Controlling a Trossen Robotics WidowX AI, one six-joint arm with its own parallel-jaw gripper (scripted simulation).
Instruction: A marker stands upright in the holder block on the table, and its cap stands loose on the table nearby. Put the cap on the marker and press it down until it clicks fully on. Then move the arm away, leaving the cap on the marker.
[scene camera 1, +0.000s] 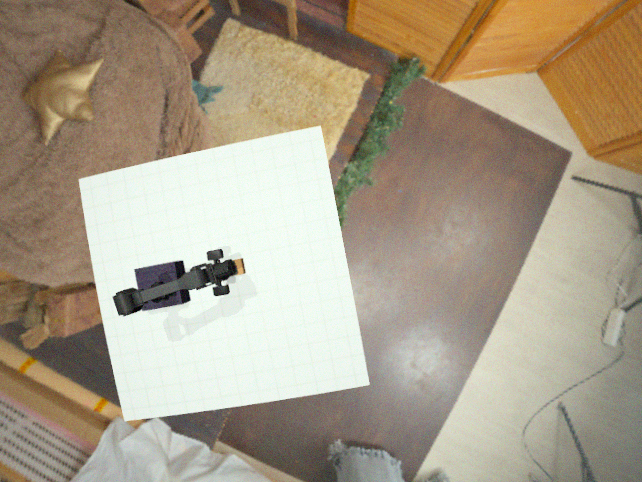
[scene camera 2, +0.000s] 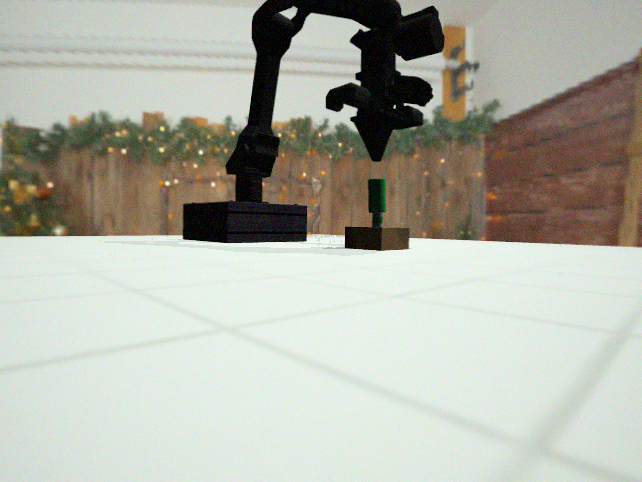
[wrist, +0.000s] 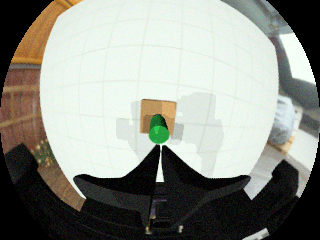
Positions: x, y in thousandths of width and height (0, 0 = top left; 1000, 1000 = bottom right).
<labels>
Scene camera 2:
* my gripper: 586, 335
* brown holder block: 594, 497
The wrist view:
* my gripper: 502, 619
</labels>
